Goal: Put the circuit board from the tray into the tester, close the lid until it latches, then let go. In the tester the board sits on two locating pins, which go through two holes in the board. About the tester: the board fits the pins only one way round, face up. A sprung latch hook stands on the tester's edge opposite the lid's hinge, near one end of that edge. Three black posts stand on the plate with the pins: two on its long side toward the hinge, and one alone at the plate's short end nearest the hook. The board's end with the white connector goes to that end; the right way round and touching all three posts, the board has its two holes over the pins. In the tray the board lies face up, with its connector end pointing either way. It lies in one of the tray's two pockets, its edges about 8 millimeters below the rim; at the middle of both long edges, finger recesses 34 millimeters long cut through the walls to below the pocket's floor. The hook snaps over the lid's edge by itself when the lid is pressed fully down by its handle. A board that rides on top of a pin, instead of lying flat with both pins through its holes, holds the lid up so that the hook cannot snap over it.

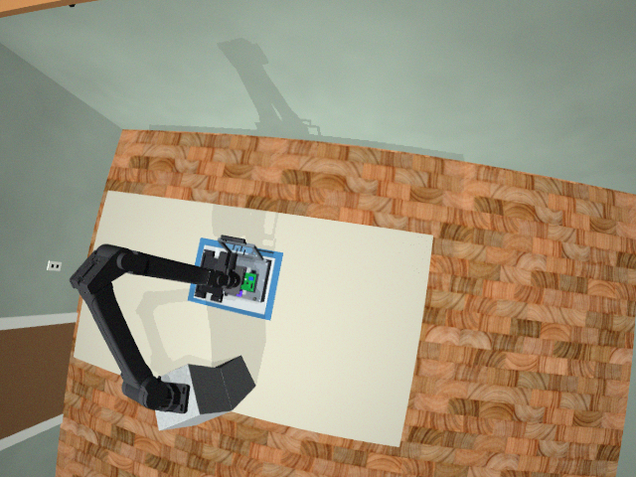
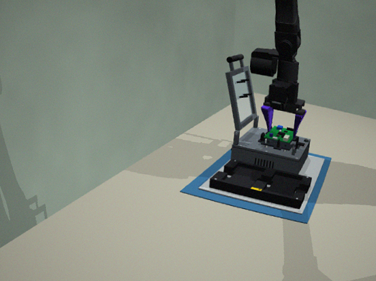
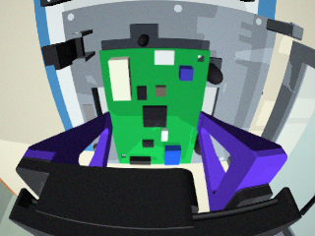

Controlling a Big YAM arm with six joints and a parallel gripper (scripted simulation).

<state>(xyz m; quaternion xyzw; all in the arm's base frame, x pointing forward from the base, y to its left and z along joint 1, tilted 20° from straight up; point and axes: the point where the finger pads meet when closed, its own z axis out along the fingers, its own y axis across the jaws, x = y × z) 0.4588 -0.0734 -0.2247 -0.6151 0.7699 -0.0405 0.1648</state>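
My gripper is now right at the green circuit board. From my hand the other things lie so: tester 4 cm ahead, 3 cm to the left, 2 cm above; then tester lid 12 cm ahead, 9 cm above, 2 cm to the right; then tester plate 2 cm below, 1 cm to the left, 1 cm ahead.
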